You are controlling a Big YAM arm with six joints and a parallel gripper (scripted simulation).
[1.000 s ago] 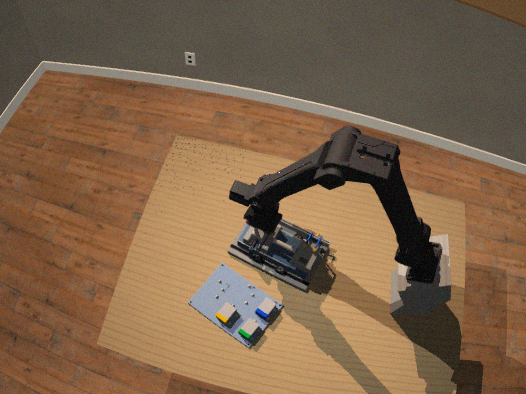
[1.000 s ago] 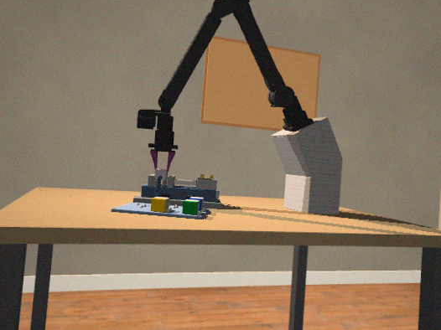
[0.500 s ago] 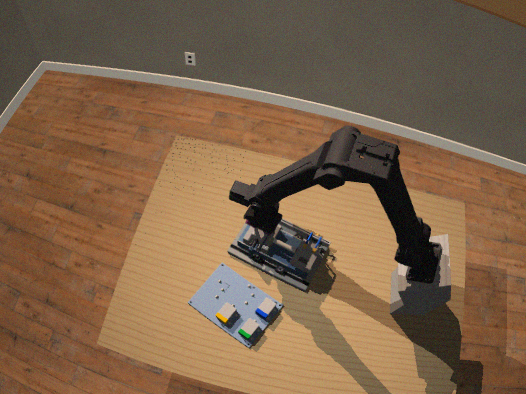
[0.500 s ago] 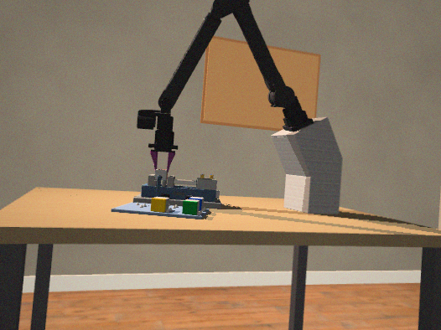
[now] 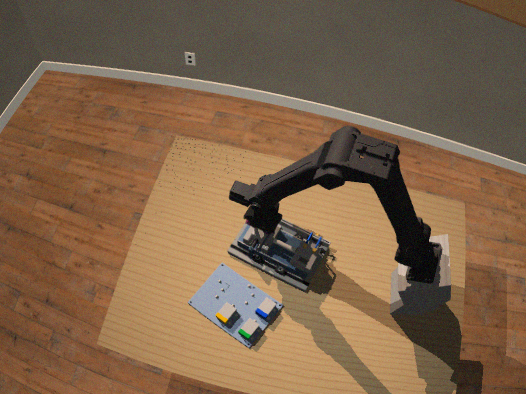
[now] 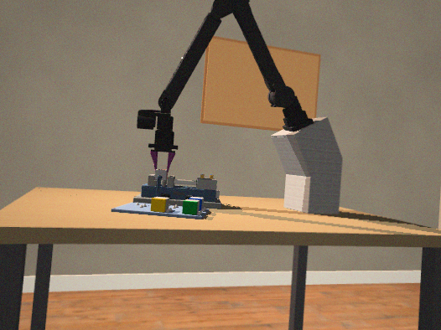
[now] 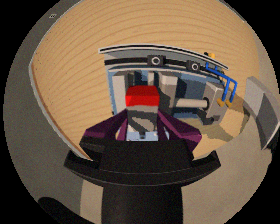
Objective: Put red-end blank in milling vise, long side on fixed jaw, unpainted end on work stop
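Right now my hand is 20 mm above the red-ended blank. From my hand the other things lie so: blue-ended blank: 120 mm behind, 220 mm to the left, 90 mm below; then milling vise: 70 mm behind, 80 mm below; then grey block with hoses: 170 mm behind, 10 mm to the left, 40 mm below.
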